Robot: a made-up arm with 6 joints. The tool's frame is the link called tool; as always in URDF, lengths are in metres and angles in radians.
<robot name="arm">
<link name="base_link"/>
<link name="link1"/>
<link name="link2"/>
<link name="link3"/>
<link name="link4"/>
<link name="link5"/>
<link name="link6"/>
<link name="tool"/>
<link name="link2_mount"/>
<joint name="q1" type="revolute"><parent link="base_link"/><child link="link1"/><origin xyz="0 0 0.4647"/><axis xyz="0 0 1"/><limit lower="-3.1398" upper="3.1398" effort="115" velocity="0.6"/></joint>
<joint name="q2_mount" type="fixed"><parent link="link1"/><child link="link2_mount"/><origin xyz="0 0 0"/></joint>
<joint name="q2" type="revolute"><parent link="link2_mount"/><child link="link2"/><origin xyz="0 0 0" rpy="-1.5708 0 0"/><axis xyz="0 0 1"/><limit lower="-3.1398" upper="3.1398" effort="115" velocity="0.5"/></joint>
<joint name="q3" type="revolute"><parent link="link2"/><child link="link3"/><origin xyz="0 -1.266 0" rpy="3.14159 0 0"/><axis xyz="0 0 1"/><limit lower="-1.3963" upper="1.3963" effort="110" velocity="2.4"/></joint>
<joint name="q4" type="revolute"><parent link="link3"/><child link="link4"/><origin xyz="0 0 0" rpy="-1.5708 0 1.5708"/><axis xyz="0 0 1"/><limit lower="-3.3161" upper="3.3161" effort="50" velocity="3.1"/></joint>
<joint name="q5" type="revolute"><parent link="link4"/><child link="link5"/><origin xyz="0 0 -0.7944" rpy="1.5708 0 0"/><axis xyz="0 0 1"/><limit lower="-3.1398" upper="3.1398" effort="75" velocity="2.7"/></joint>
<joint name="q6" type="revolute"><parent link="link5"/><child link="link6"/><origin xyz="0 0 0.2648" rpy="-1.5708 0 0"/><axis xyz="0 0 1"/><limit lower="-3.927" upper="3.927" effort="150" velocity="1"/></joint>
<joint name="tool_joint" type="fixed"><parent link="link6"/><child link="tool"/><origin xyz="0 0 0" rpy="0 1.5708 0"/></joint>
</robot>
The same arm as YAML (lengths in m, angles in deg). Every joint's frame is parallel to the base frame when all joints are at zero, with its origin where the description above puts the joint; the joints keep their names.
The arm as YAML. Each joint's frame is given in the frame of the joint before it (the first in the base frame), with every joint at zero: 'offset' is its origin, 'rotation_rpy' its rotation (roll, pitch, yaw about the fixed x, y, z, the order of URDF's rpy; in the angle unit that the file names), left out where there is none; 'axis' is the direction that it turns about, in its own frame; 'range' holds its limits. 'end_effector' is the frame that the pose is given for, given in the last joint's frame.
length_unit: m
angle_unit: deg
chain:
  - id: q1
    offset: [0.0, 0.0, 0.4647]
    axis: "+z"
    range: [-179.9, 179.9]
  - id: q2
    offset: [0.0, 0.0, 0.0]
    axis: "+y"
    range: [-179.9, 179.9]
  - id: q3
    offset: [0.0, 0.0, 1.266]
    axis: "-y"
    range: [-80.0, 80.0]
  - id: q4
    offset: [0.0, 0.0, 0.0]
    axis: "-x"
    range: [-190.0, 190.0]
  - id: q5
    offset: [0.7944, 0.0, 0.0]
    axis: "-y"
    range: [-179.9, 179.9]
  - id: q6
    offset: [0.0, -0.2648, 0.0]
    axis: "-x"
    range: [-225.0, 225.0]
end_effector:
  offset: [0.0, 0.0, 0.0]
  rotation_rpy: [0.0, 0.0, 0.0]

